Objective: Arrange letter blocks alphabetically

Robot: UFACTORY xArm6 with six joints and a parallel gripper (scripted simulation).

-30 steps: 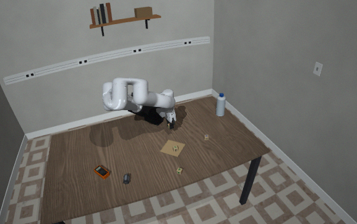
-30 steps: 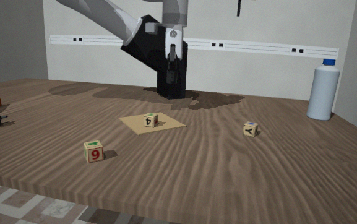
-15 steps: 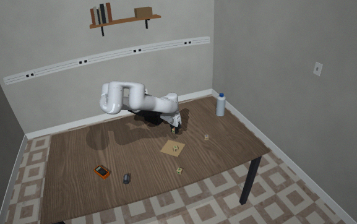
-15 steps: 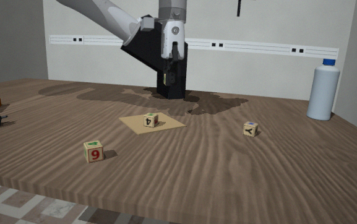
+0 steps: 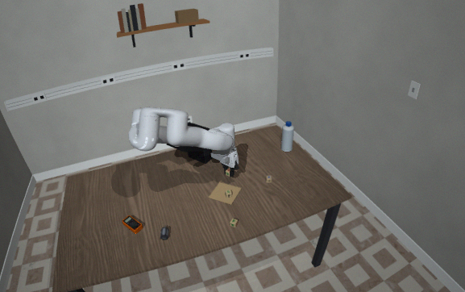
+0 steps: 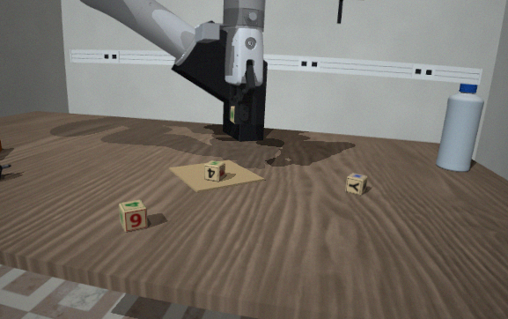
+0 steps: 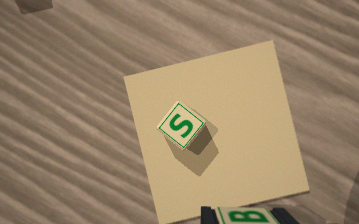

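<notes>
My gripper is now 12 cm above the tan mat, 5 cm to the left of it and 1 cm short of it. The rest, counted from my hand: white bottle (54 cm to the left, 4 cm behind, 3 cm below); orange meter (57 cm to the right, 11 cm below, 11 cm behind); grey device (46 cm to the right, 11 cm below, 4 cm ahead).
</notes>
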